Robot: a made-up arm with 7 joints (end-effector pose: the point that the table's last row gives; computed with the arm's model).
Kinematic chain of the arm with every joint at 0, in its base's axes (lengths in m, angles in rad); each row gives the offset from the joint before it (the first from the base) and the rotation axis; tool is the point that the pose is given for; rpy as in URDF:
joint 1: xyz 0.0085 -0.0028 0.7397 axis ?
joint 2: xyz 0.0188 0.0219 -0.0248 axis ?
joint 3: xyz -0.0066 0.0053 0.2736 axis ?
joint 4: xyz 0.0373 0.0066 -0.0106 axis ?
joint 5: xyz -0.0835 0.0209 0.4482 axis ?
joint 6: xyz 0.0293 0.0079 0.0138 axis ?
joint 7: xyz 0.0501 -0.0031 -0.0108 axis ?
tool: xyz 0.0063 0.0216 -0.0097 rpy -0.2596 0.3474 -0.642
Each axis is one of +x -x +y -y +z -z.
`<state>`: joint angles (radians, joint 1 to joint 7).
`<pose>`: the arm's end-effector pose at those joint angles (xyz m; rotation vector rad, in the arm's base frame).
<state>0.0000 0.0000 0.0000 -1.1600 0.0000 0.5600 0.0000</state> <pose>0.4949 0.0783 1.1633 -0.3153 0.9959 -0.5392</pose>
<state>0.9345 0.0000 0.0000 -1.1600 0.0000 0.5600 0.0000</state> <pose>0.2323 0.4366 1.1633 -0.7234 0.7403 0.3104</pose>
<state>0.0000 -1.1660 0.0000 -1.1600 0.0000 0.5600 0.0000</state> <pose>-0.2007 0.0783 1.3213 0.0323 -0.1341 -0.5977</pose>
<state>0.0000 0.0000 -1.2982 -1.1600 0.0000 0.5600 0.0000</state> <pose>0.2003 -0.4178 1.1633 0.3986 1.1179 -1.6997</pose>
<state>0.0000 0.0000 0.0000 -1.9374 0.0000 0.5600 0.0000</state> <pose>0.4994 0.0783 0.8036 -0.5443 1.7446 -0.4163</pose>
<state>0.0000 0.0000 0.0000 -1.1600 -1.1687 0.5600 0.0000</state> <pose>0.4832 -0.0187 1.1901 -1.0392 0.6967 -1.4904</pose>
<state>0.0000 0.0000 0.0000 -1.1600 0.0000 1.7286 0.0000</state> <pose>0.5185 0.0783 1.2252 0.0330 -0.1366 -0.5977</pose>
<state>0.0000 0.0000 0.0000 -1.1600 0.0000 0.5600 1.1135</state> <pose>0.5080 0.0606 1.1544 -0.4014 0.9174 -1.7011</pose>
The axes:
joint 1: +z
joint 2: +y
joint 3: +z
joint 4: -y
joint 5: +z
joint 6: -y
joint 7: -z

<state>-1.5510 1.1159 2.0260 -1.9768 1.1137 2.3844 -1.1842</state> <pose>0.4905 -0.0200 1.0401 1.6674 -0.3410 0.3192</pose>
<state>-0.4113 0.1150 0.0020 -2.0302 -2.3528 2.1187 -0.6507</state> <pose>0.5219 -0.2050 0.7658 -2.2823 0.5496 0.7765</pose>
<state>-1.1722 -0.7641 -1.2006 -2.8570 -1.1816 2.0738 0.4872</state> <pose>-0.0703 -0.3070 0.6192 0.1516 0.7226 -2.4445</pose>
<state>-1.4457 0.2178 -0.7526 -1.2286 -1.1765 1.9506 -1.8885</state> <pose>-0.2387 -0.4952 1.1202 -0.3756 1.8330 -0.4653</pose>
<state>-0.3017 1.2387 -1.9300 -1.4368 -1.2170 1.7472 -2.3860</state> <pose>0.1922 -0.5341 1.0392 0.3638 2.8025 0.1033</pose>
